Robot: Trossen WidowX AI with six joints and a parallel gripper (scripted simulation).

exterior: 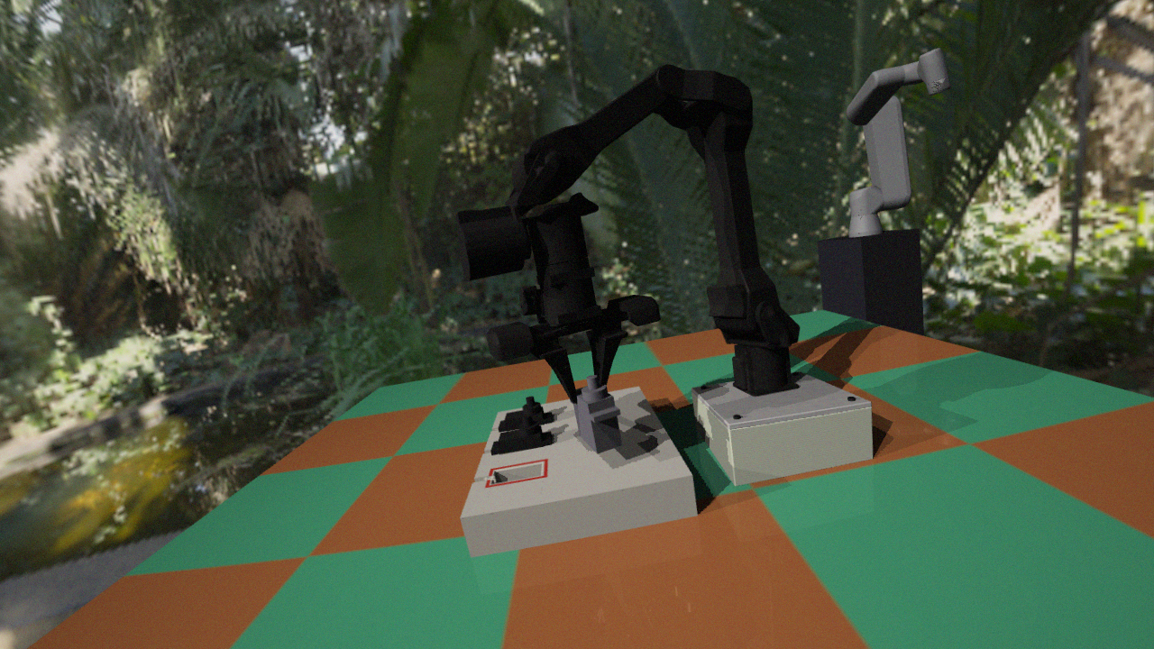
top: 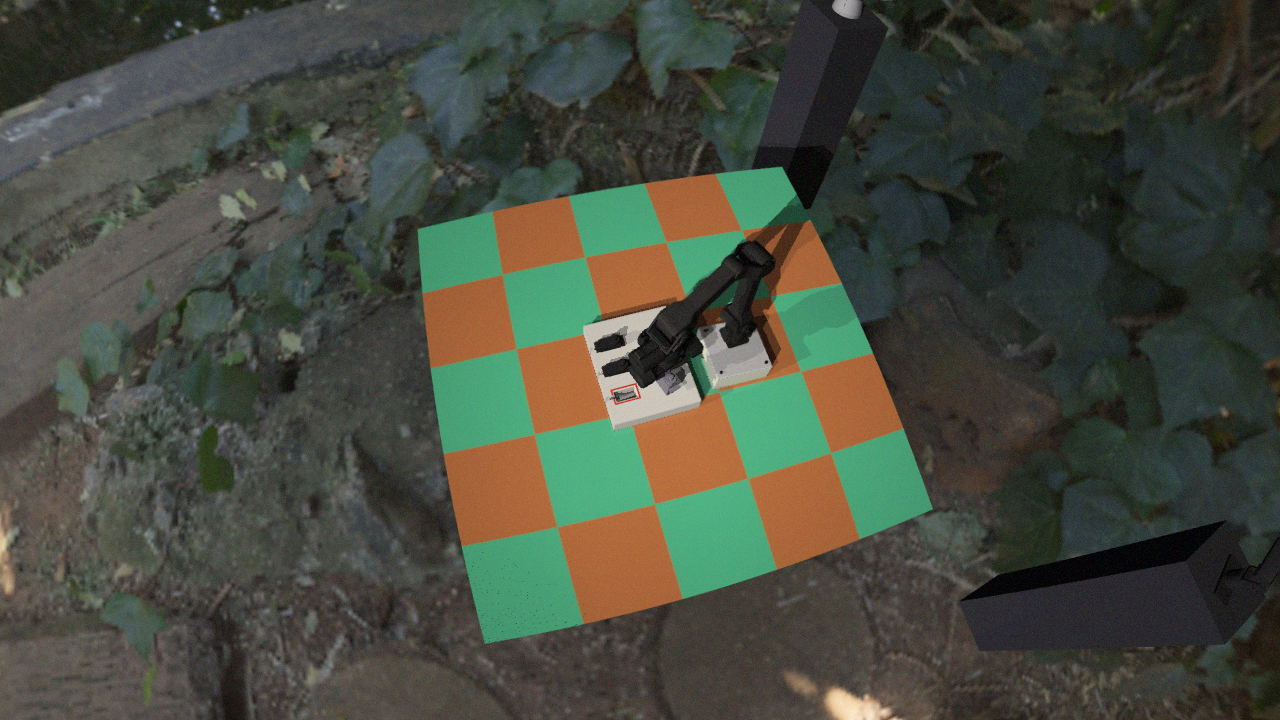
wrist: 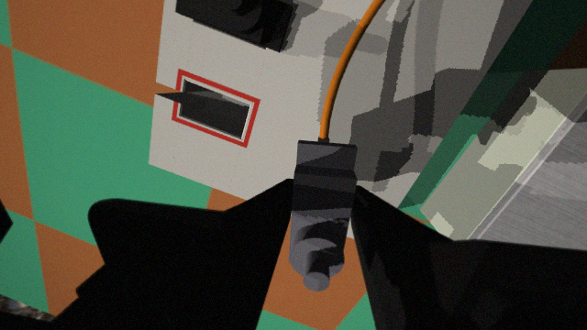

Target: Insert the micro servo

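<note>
The pale deck block lies 10 cm below my gripper tip, 7 cm to the right of it and 2 cm behind it.
</note>
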